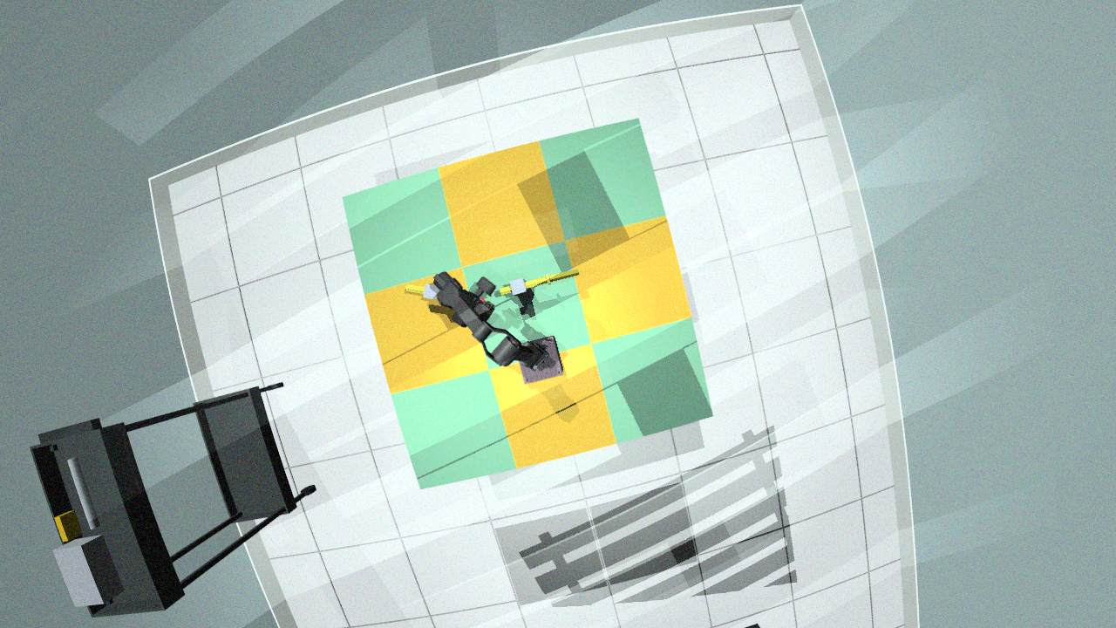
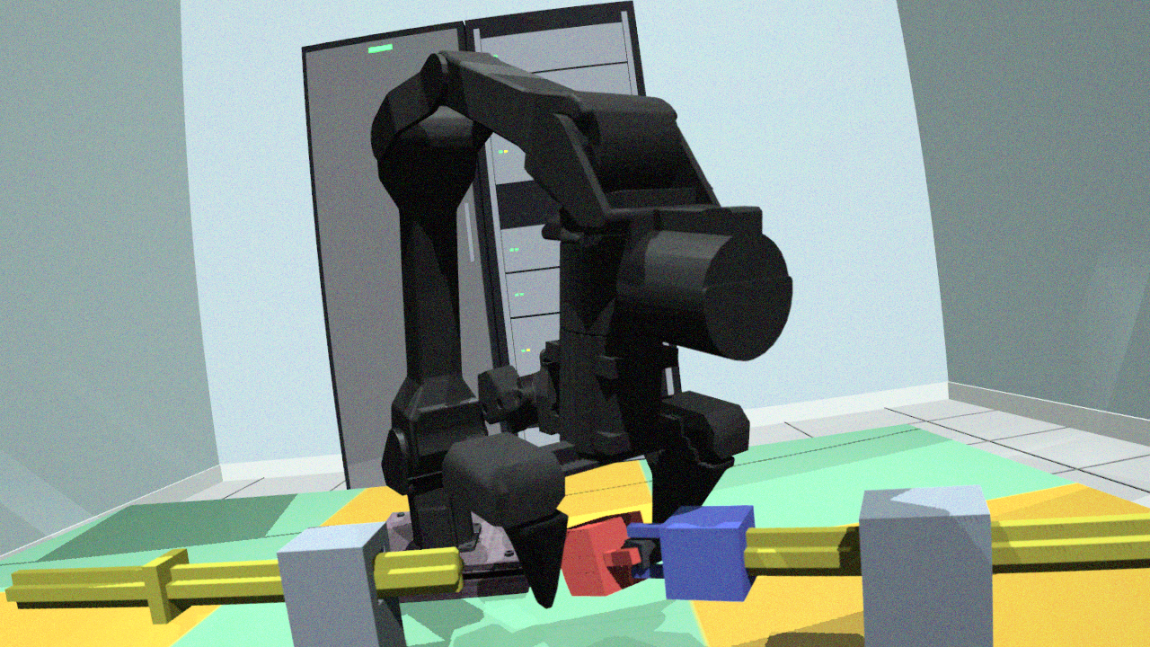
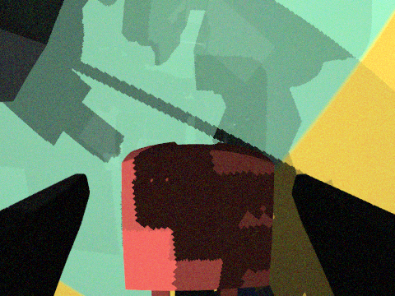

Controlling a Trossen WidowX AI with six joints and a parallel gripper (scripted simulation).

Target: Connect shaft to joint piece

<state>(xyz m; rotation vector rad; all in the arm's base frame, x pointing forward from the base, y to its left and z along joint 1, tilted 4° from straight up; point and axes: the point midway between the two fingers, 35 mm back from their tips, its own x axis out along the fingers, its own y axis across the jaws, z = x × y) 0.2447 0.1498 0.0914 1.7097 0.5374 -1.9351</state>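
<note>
Now: gripper tip 20 mm below the red square joint piece and 10 mm short of it.
</note>
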